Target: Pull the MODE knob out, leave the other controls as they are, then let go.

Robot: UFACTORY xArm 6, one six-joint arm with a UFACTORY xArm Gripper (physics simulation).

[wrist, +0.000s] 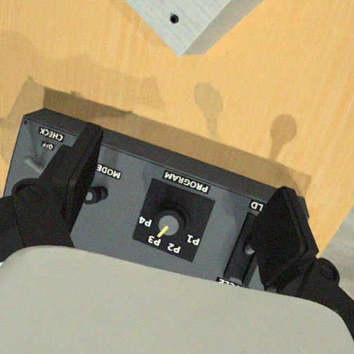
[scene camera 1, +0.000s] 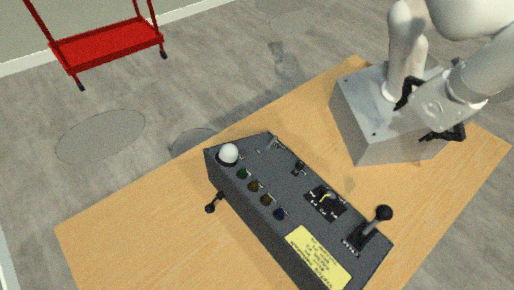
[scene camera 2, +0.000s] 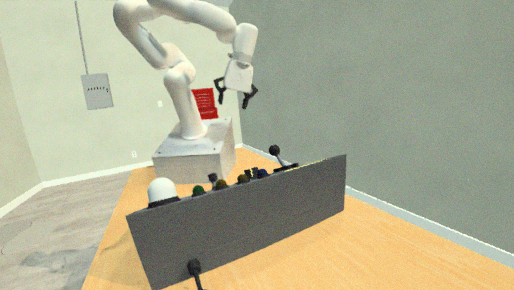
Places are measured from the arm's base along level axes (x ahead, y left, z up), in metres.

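Pixels of known places: gripper, fingertip midpoint: point(scene camera 1: 409, 123) point(scene camera 2: 232, 106); arm's base at its link origin: point(scene camera 2: 195, 133).
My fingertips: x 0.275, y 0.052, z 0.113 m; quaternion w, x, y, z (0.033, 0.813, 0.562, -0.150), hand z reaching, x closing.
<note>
Ahead of a thing's pixels: the offset from my fingertips to its top centre. "spot": to the spot under its first point.
The MODE knob @[0.139 m ahead, 0.184 m right, 0.174 m down] point(scene camera 1: 299, 167) point(scene camera 2: 213, 178) point(wrist: 97, 194) is a small black knob on a short stem, on the sloped top of the dark grey control panel point(scene camera 1: 275, 172) point(scene camera 2: 250, 215) point(wrist: 115, 232). In the wrist view it shows beside one finger, which covers part of its MODE label. How far out it stands is hard to tell. My gripper point(scene camera 1: 411, 123) point(scene camera 2: 233, 104) point(wrist: 186, 180) is open and empty, high above the robot's side of the panel, touching nothing. The PROGRAM dial @[0.174 m ahead, 0.069 m right, 0.181 m down] point(scene camera 1: 327, 196) point(wrist: 170, 223) points near P3 and shows between the spread fingers in the wrist view.
The ball-topped lever @[0.146 m ahead, 0.061 m left, 0.144 m down] point(scene camera 1: 384, 212) point(scene camera 2: 274, 150) stands up beyond the dial. The CHECK toggle @[0.108 m ahead, 0.300 m right, 0.181 m down] point(scene camera 1: 272, 143) point(wrist: 34, 162) is on the knob's other side. A white dome @[spot: 0.274 m ahead, 0.336 m right, 0.114 m down] point(scene camera 1: 228, 154) point(scene camera 2: 162, 190) and coloured lamps line the far edge. A crank @[spot: 0.345 m ahead, 0.338 m right, 0.278 m down] point(scene camera 1: 215, 201) point(scene camera 2: 194, 267) sticks out of the panel.
</note>
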